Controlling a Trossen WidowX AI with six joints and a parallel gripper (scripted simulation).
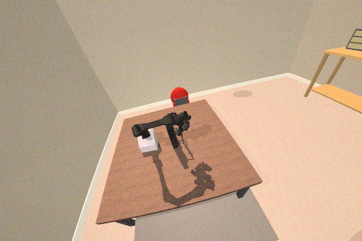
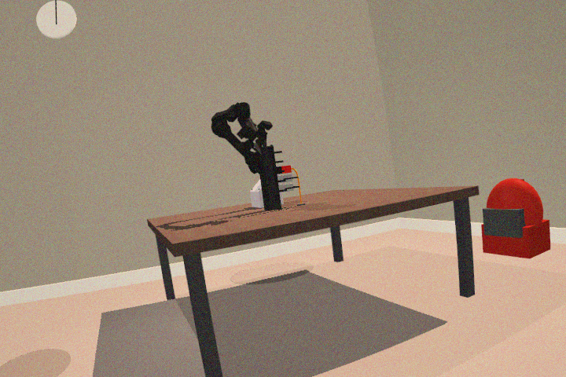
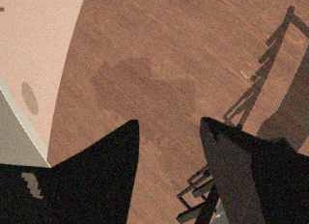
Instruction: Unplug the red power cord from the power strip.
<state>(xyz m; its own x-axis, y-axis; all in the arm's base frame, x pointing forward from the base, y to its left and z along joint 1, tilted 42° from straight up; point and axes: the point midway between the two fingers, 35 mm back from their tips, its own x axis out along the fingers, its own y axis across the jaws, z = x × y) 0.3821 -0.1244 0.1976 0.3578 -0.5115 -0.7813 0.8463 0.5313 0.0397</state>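
Now: the red plug 12 cm behind my gripper tip, 16 cm to the left of it and 8 cm below it.
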